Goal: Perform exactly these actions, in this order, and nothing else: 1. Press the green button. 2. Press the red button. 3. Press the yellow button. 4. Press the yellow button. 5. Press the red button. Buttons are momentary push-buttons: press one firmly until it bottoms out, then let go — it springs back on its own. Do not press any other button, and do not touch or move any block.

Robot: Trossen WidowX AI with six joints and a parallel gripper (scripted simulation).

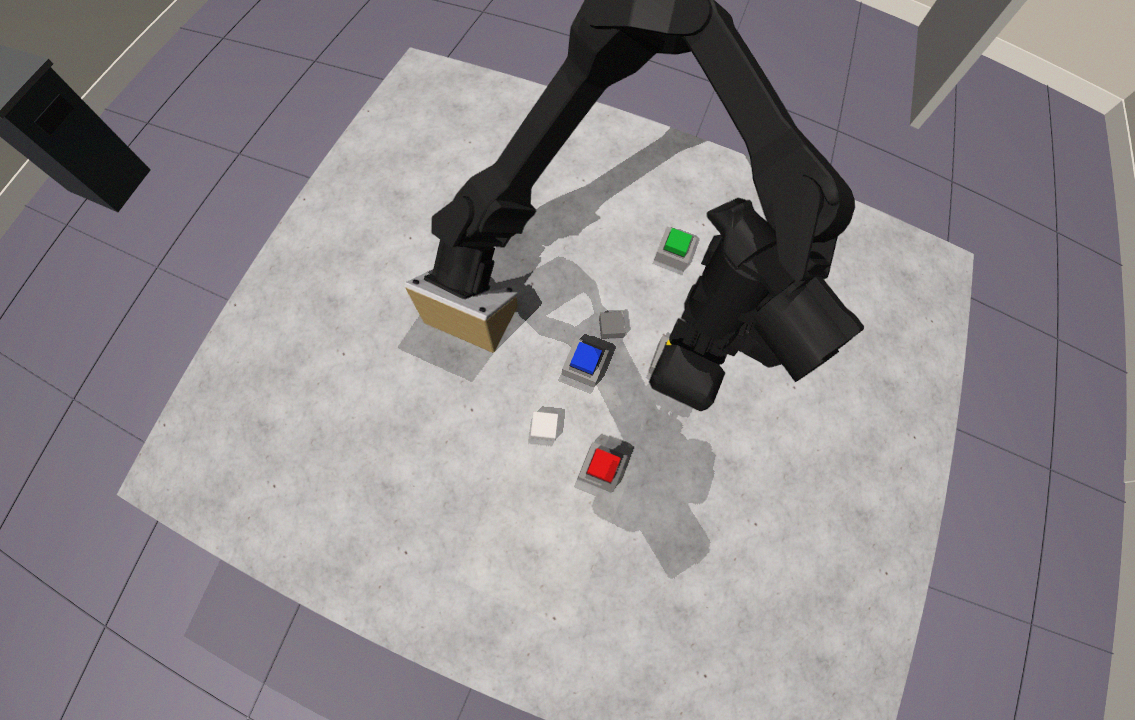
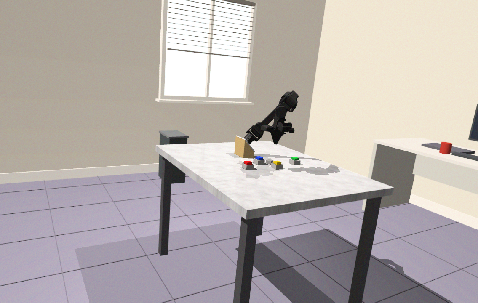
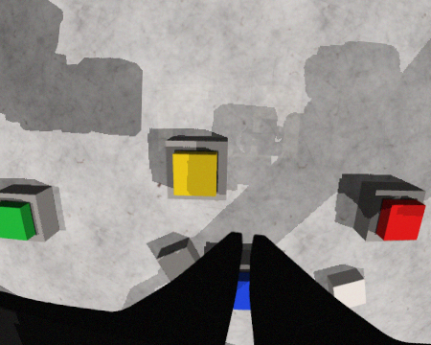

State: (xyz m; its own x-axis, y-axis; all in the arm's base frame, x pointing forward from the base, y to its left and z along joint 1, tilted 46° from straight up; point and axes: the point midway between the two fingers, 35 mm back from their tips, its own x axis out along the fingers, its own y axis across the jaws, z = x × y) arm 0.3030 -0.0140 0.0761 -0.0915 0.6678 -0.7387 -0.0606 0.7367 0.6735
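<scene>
My gripper tip is now 140 mm to the left of the red button, 110 mm above it and 20 mm past it. Also, from my gripper tip: blue button (110 mm below, 110 mm behind, 30 mm to the right); then grey block (130 mm below, 100 mm behind, 40 mm to the left); then yellow button (110 mm below, 30 mm to the left, 10 mm behind).
</scene>
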